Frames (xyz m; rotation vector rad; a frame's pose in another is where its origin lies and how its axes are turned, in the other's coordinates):
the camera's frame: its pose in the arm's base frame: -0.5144 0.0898 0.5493 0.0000 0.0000 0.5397
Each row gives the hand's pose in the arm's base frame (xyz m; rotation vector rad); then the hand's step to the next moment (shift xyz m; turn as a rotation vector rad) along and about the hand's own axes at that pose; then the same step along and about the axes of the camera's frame.
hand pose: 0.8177 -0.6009 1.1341 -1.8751 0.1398 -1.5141
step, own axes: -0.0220 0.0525 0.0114 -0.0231 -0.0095 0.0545
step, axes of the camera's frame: 0.0064 -0.0305 -0.0490 0.0549 0.0174 -0.0165
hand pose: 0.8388 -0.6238 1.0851 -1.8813 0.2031 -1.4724
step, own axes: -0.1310 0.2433 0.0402 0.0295 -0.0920 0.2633
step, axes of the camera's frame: 0.0106 -0.1097 -0.2566 0.2724 0.0315 0.0588
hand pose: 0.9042 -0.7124 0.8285 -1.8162 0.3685 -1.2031
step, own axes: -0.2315 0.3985 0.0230 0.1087 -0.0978 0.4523
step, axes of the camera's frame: -0.0333 -0.0455 -0.4580 0.4666 -0.0282 0.0862
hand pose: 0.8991 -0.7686 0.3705 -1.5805 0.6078 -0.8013
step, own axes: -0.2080 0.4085 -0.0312 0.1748 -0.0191 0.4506
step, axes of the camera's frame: -0.0762 0.1312 -0.4337 0.4715 -0.1061 0.0193
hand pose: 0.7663 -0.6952 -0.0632 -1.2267 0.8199 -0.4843
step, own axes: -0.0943 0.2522 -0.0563 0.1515 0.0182 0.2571
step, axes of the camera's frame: -0.0548 0.1566 -0.2194 0.2798 -0.1006 -0.0315
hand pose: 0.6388 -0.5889 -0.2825 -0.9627 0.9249 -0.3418
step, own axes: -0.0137 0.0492 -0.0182 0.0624 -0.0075 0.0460
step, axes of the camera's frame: -0.0118 0.0372 -0.0376 0.0547 -0.0534 -0.0151
